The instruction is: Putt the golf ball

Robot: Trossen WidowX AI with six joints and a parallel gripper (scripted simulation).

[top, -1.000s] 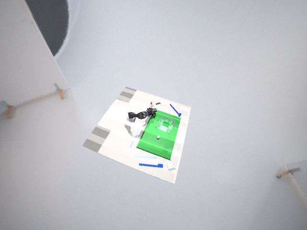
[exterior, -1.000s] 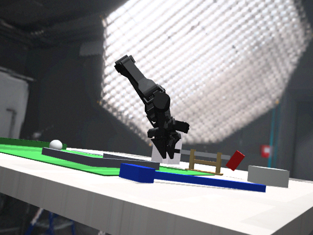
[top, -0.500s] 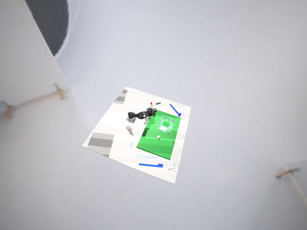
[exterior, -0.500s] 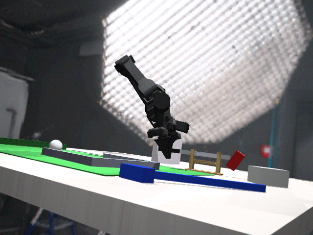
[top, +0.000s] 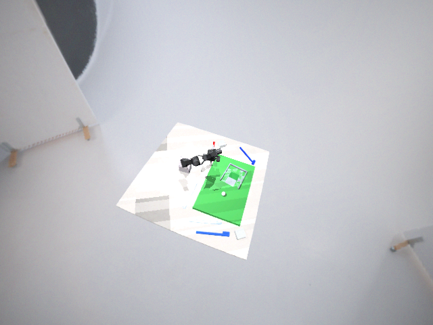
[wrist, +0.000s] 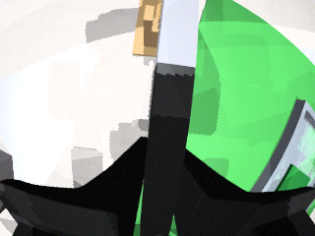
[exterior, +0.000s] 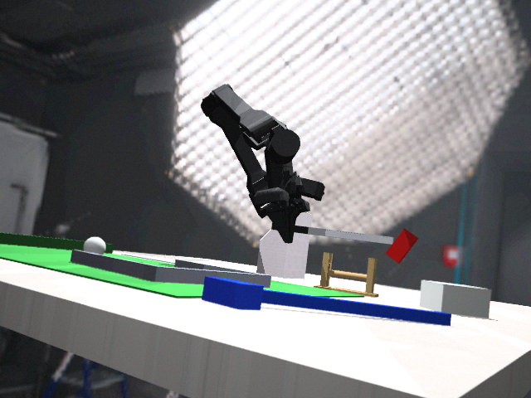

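The red putter is 10 mm behind my gripper tip, 110 mm to the left of it and 20 mm above it. Also, from my gripper tip: grey frame 280 mm ahead, 60 mm to the right, 80 mm below; green mat 230 mm ahead, 220 mm to the right, 80 mm below; wooden hurdle 10 mm behind, 130 mm to the left, 50 mm below.
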